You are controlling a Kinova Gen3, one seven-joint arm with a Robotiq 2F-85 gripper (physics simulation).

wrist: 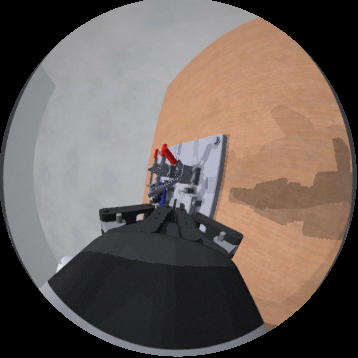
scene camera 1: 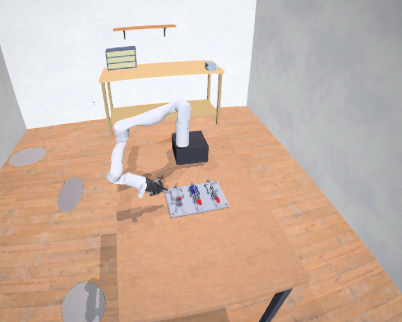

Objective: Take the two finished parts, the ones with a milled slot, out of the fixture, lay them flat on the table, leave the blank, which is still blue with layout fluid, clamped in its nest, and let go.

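Pixels of known places: gripper, fingertip midpoint: (wrist: 174, 204) (scene camera 1: 168, 191); arm's base, link origin: (scene camera 1: 182, 143).
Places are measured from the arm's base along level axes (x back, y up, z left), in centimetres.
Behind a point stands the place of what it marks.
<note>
The fixture plate (scene camera 1: 186, 210) @[y -11.7, x -50.4, z -17.6 cm] (wrist: 212, 156) @[y -11.7, x -46.9, z -24.8 cm] lies on the table (scene camera 1: 200, 250) @[y -13.2, x -78.0, z -21.4 cm] (wrist: 250, 90) @[y -13.2, x -59.5, z -34.9 cm] with three clamp stations in a row. Red clamp handles show at the left (scene camera 1: 180, 199) @[y -4.0, x -48.1, z -20.1 cm], middle (scene camera 1: 199, 202) @[y -7.1, x -51.6, z -10.0 cm] and right (scene camera 1: 217, 200) @[y -8.3, x -53.2, z 0.7 cm] stations; red handles (wrist: 170, 154) @[y -4.9, x -46.5, z -20.9 cm] also show in the wrist view. The blue blank (scene camera 1: 194, 189) (wrist: 163, 194) sits in the middle nest. The slotted parts are too small to make out in the outer nests. My gripper (scene camera 1: 166, 190) @[y -4.9, x -38.1, z -24.0 cm] (wrist: 174, 204) @[y -4.9, x -38.1, z -24.0 cm] is shut and empty, tilted low at the plate's left edge, beside the left station. Its fingers hide part of the fixture in the wrist view.
The arm's black base (scene camera 1: 191, 149) @[y -1.3, x -7.6, z 3.8 cm] stands behind the fixture. A wooden bench (scene camera 1: 160, 70) with a drawer cabinet (scene camera 1: 121, 58) and a small grey box (scene camera 1: 210, 66) stands at the back wall, below a shelf (scene camera 1: 145, 28). The arm's shadow falls left of the plate in the scene view.
</note>
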